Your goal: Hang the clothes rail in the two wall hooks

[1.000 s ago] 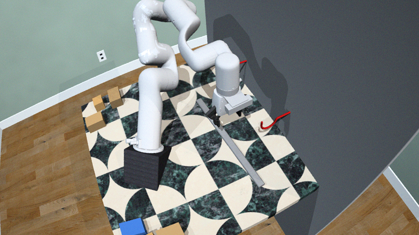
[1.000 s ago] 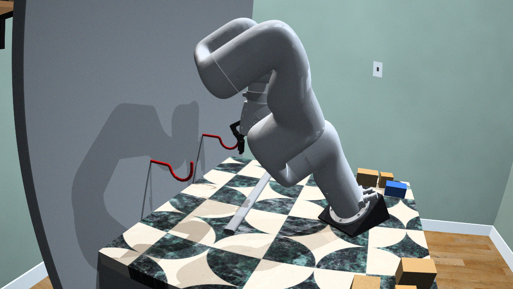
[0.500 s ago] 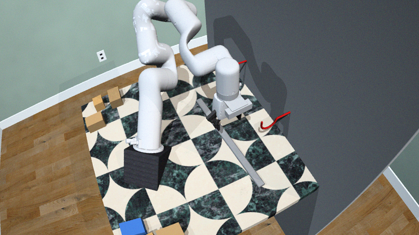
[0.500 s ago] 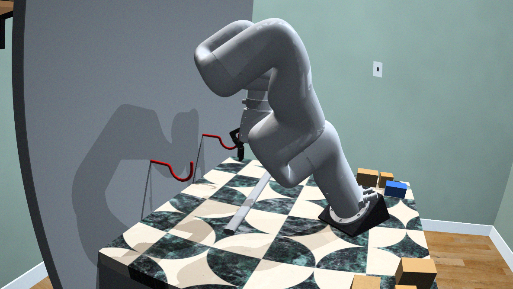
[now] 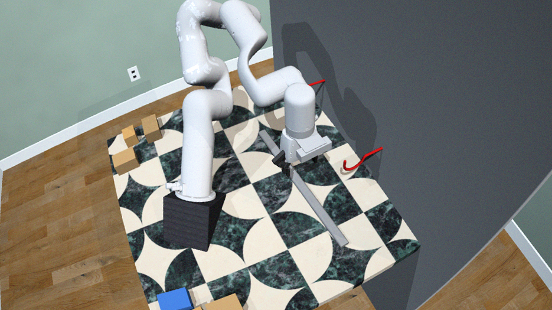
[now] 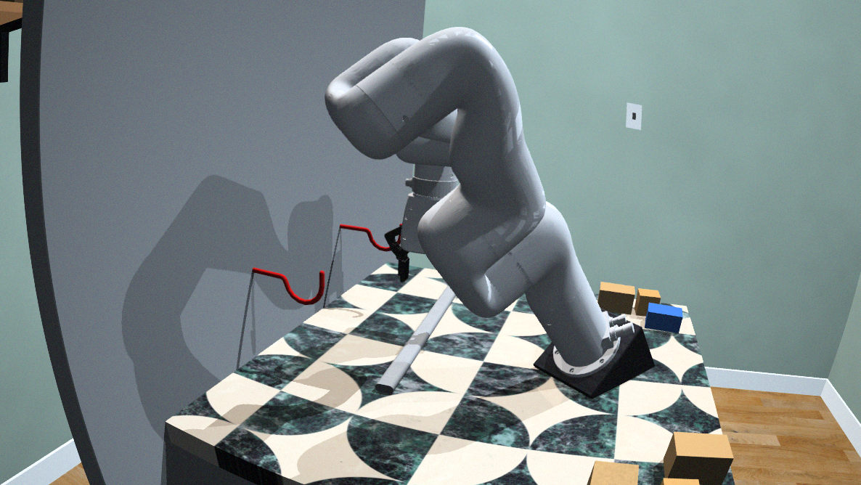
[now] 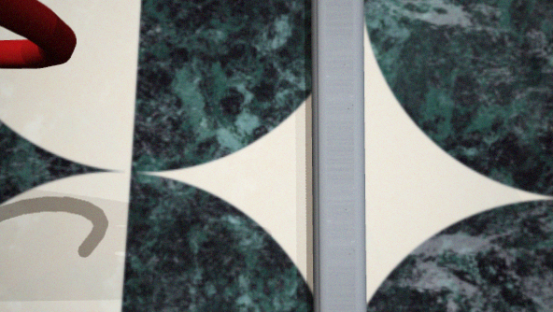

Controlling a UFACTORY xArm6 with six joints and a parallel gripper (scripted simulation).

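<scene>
The grey clothes rail lies 100 mm below my hand. The rest, counted from my hand: blue block (480 mm behind, 240 mm to the right, 90 mm below); dark wall panel (320 mm above, 240 mm ahead, 90 mm to the left).
</scene>
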